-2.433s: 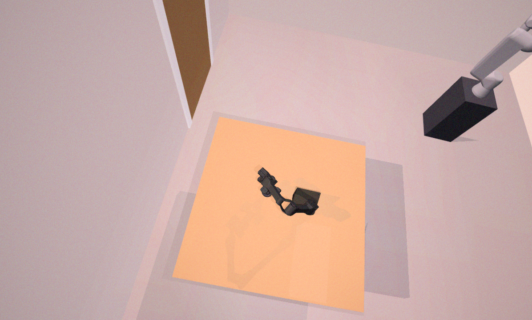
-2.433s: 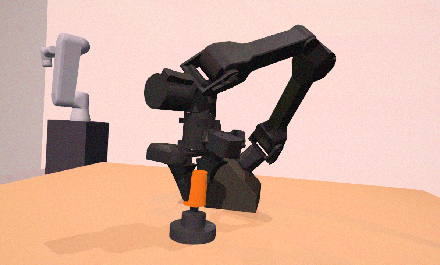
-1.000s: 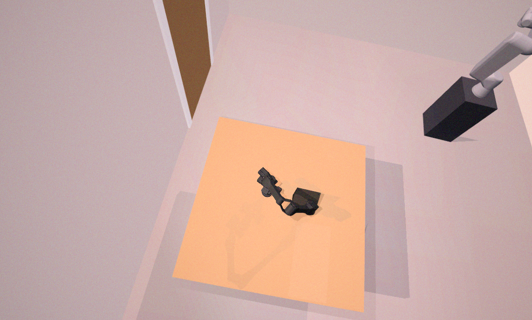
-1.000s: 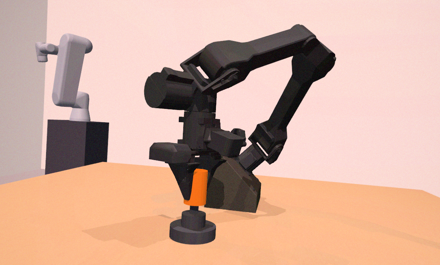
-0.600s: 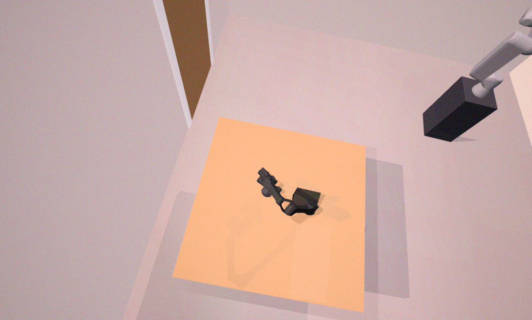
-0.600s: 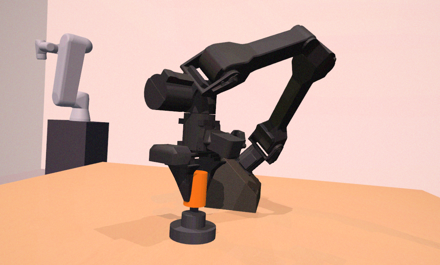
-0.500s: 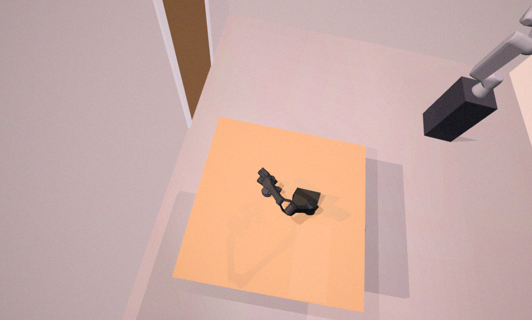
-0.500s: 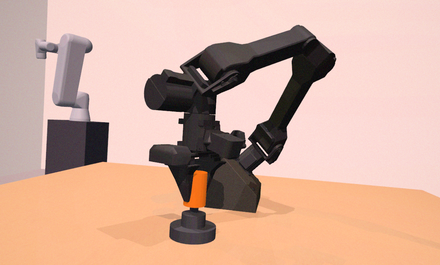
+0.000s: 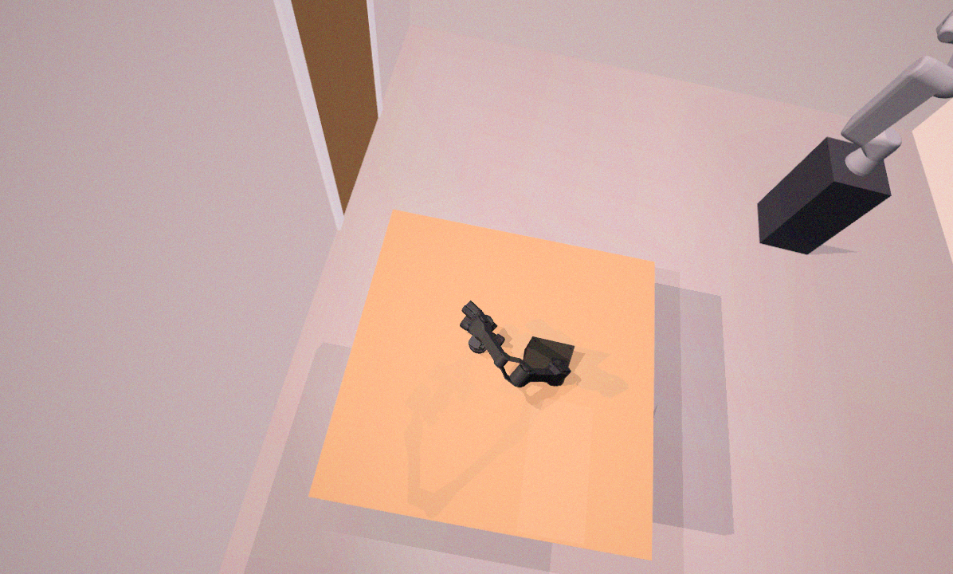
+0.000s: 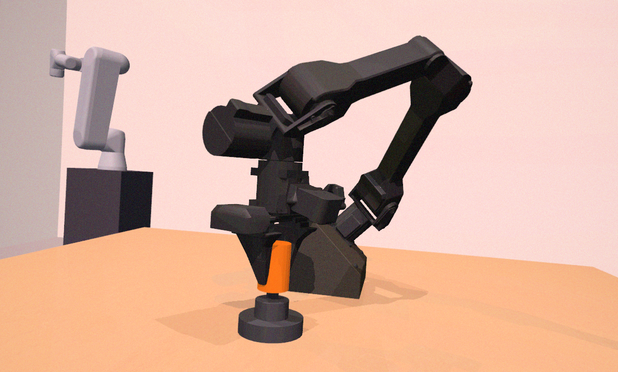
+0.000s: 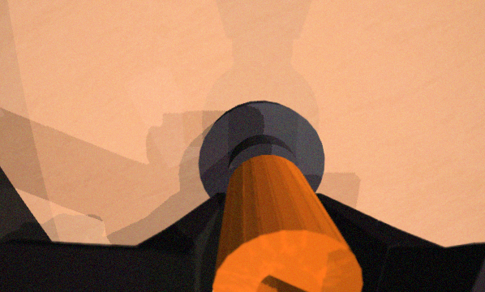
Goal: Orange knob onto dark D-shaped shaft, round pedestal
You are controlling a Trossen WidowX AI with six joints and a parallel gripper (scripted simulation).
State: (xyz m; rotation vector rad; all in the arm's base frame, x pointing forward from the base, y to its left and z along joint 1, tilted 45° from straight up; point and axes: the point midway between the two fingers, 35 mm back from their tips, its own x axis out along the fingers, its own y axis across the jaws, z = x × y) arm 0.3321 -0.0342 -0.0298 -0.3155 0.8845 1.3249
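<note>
The round dark pedestal lies 30 mm below my gripper tip. Also, from my gripper tip: orange knob: 20 mm above.
</note>
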